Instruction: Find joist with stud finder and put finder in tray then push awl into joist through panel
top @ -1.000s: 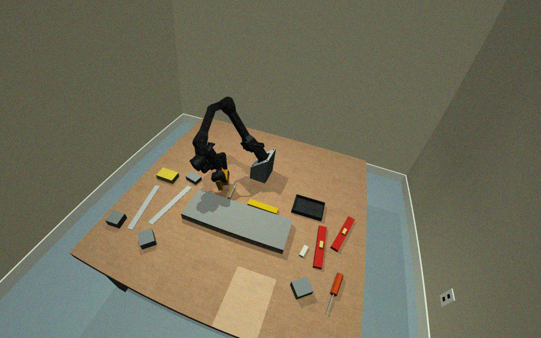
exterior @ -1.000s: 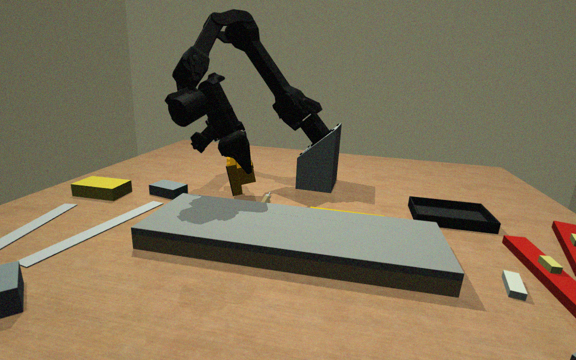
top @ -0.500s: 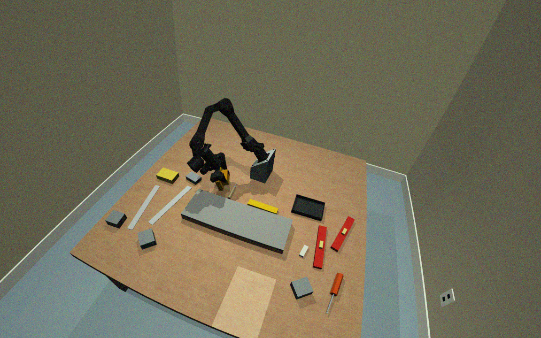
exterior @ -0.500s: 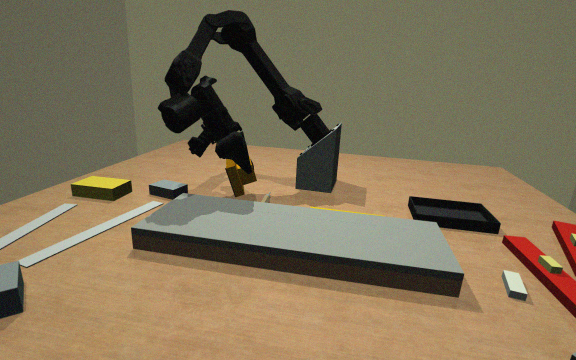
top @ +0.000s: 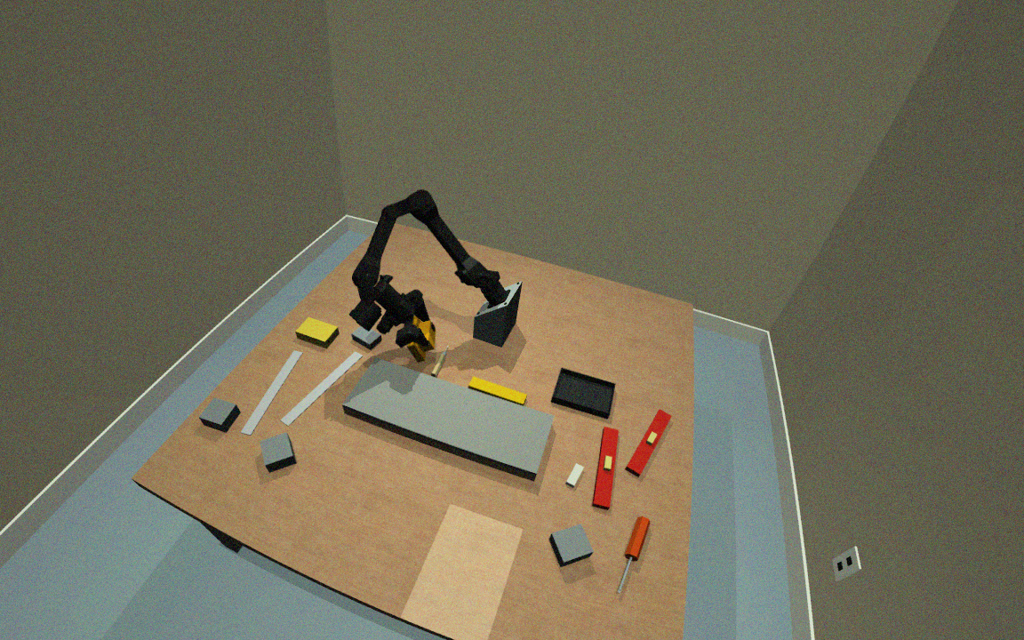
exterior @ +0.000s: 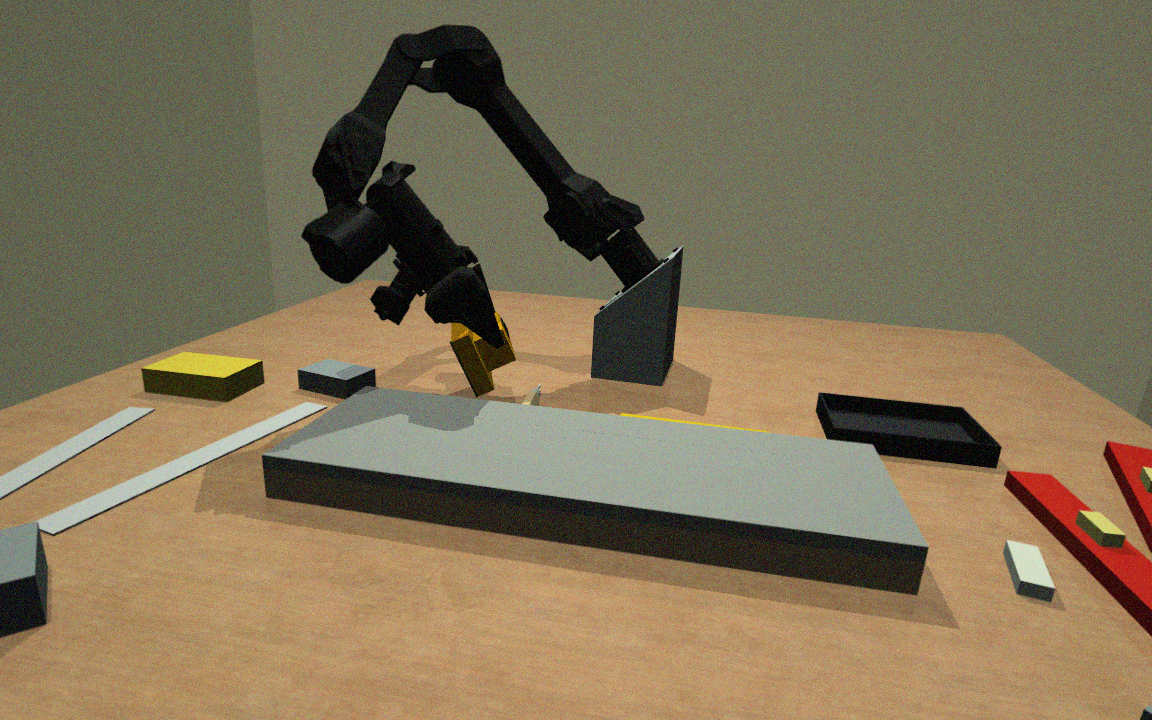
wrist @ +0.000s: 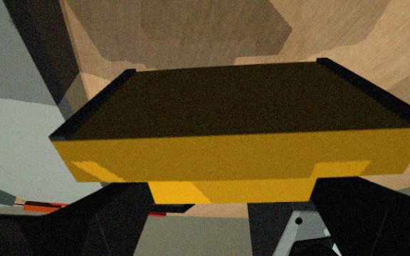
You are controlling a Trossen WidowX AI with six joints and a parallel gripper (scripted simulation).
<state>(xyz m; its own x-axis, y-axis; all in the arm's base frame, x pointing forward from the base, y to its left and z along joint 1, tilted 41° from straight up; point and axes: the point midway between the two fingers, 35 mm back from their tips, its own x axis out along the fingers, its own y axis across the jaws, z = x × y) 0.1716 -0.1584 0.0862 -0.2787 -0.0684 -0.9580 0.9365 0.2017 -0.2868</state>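
Right now my gripper tip is 1 cm to the left of the yellow stud finder and 1 cm past it. Round my gripper tip: thin yellow bar 23 cm to the left, 7 cm below, 7 cm ahead; then awl 7 cm below, 4 cm to the left, 1 cm ahead; then grey block 20 cm to the right, 7 cm below, 2 cm ahead.
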